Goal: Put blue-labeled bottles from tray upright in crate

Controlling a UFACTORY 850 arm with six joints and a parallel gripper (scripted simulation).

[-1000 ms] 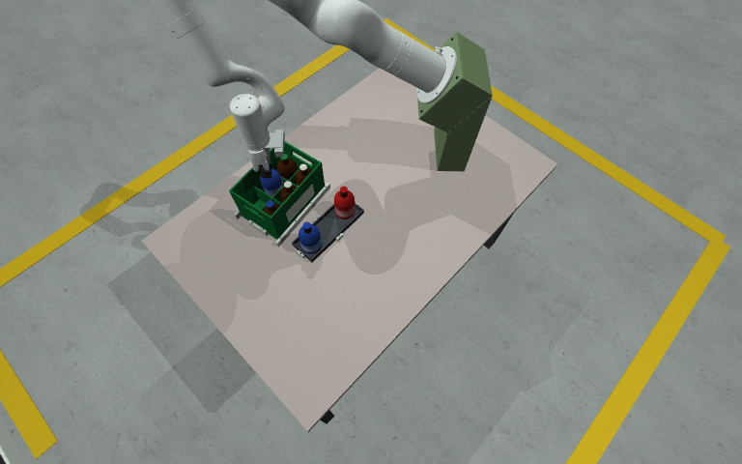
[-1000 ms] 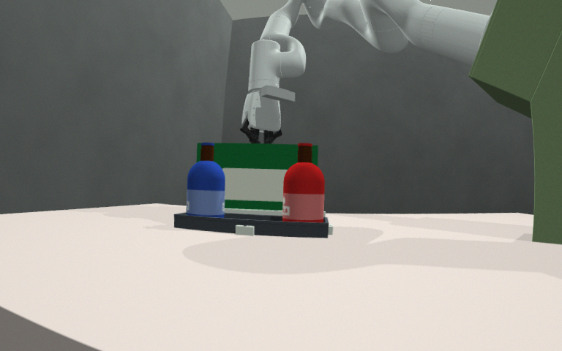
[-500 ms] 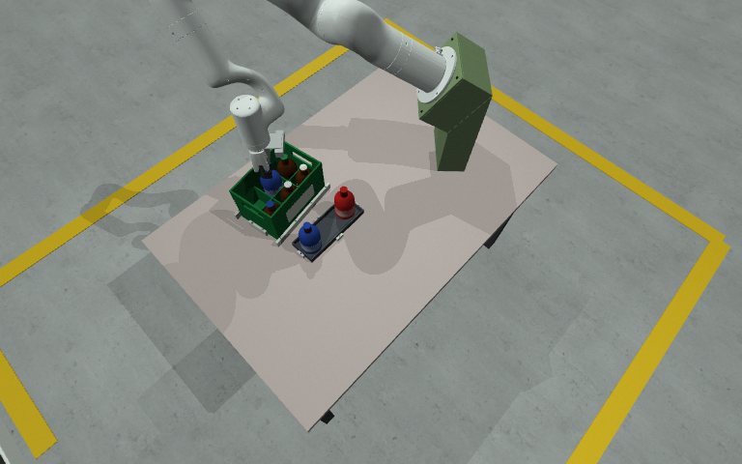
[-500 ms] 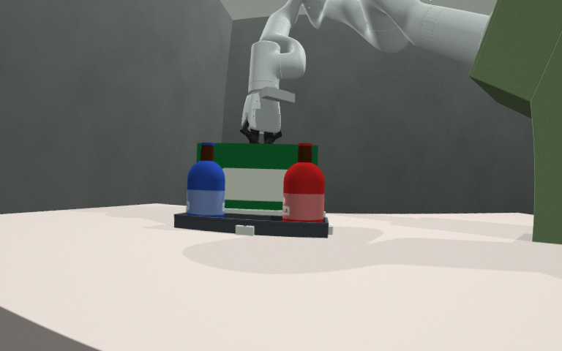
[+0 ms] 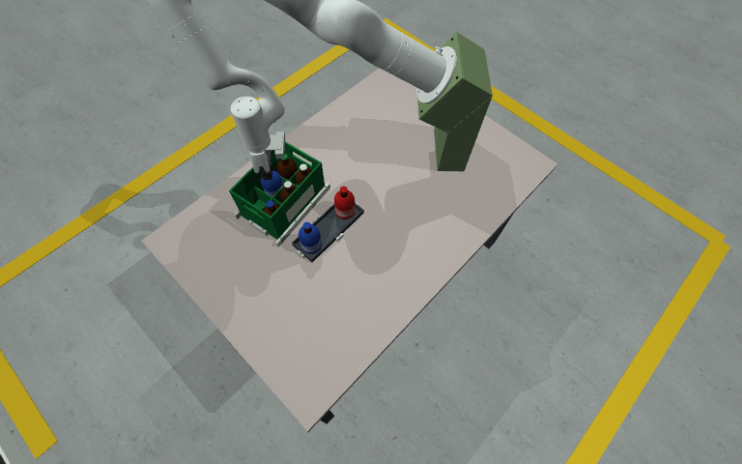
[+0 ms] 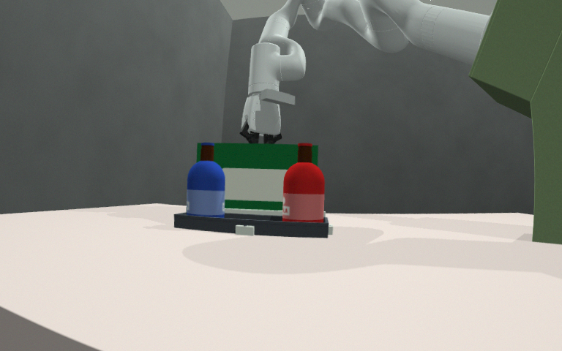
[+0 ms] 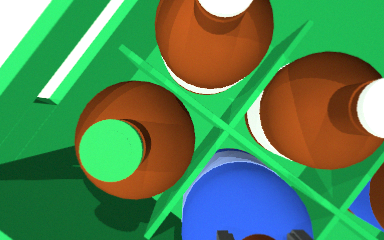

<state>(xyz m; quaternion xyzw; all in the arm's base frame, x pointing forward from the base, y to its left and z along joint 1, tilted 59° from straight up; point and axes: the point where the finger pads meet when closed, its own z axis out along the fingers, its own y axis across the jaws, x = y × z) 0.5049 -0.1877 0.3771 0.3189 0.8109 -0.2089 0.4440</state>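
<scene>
The green crate is 1 cm ahead of my hand, 4 cm to the left of it and 8 cm below it. Round my hand: dark tray 3 cm ahead, 25 cm to the left, 15 cm below; then red-labeled bottle 6 cm behind, 27 cm to the left, 8 cm below; then brown-necked bottle 10 cm ahead, 8 cm to the left, 8 cm below.
</scene>
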